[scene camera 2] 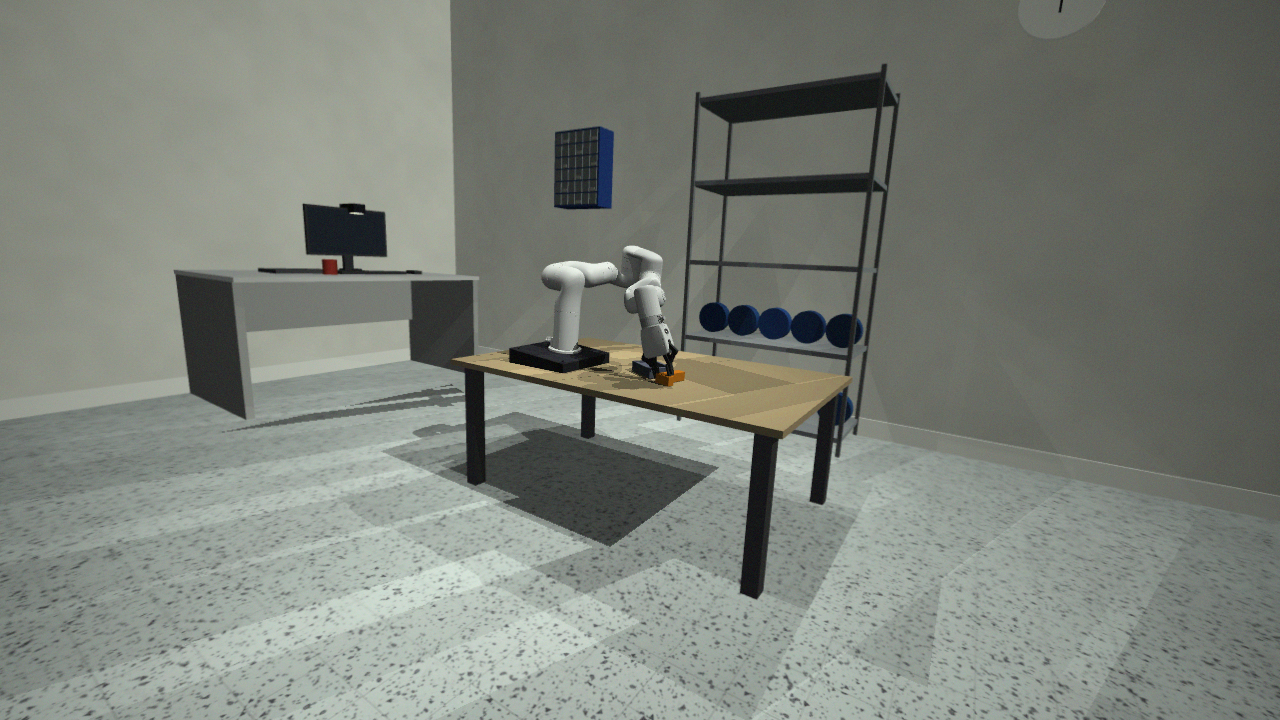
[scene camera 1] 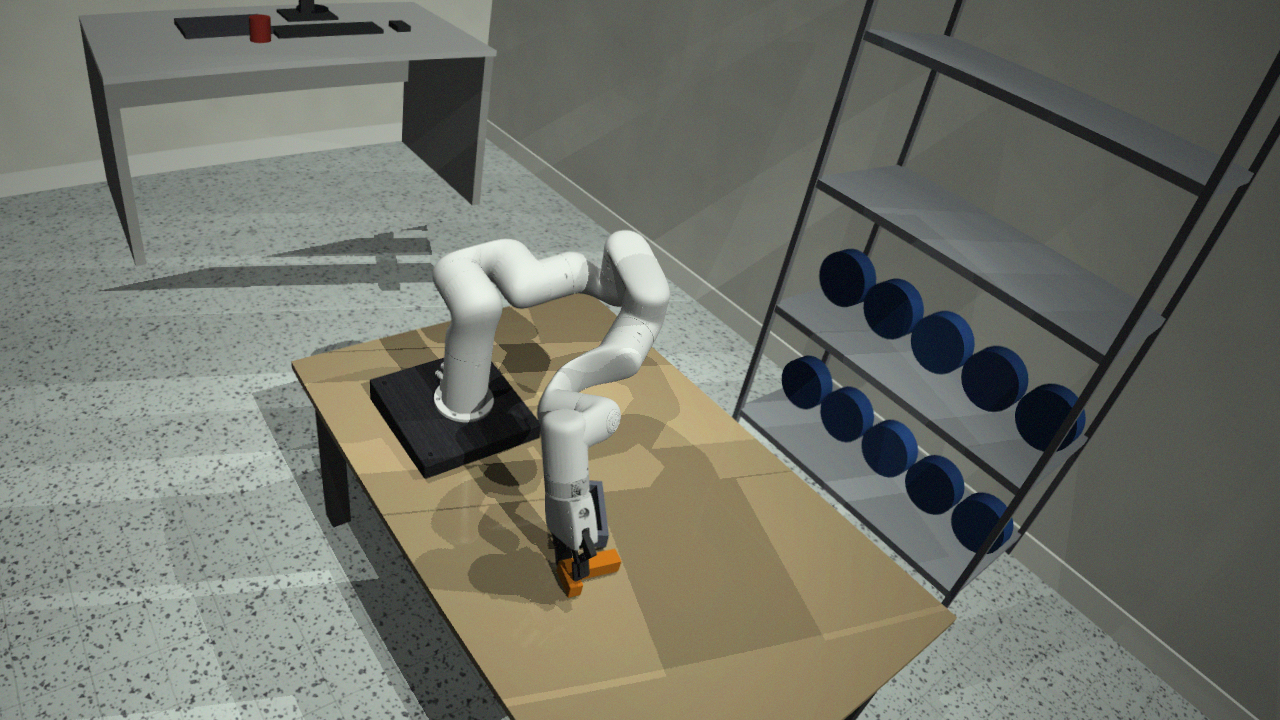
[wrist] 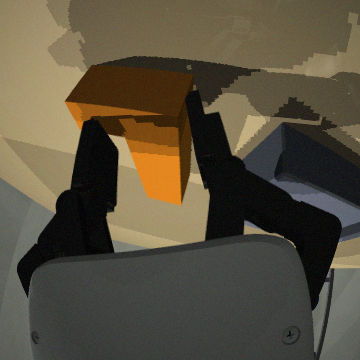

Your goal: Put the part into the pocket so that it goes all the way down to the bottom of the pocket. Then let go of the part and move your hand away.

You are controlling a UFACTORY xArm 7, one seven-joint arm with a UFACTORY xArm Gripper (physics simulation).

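The orange L-shaped part lies low on the wooden table. My gripper reaches straight down onto it. In the wrist view one black finger sits in the inner corner of the L and the other presses on its outer side, so the fingers are shut on the long leg. The blue-grey pocket block stands just beside the part, behind my wrist, with its opening showing in the wrist view.
My arm's black base plate sits at the table's far end. A metal shelf rack with several blue discs stands beside the table. A grey desk stands farther off.
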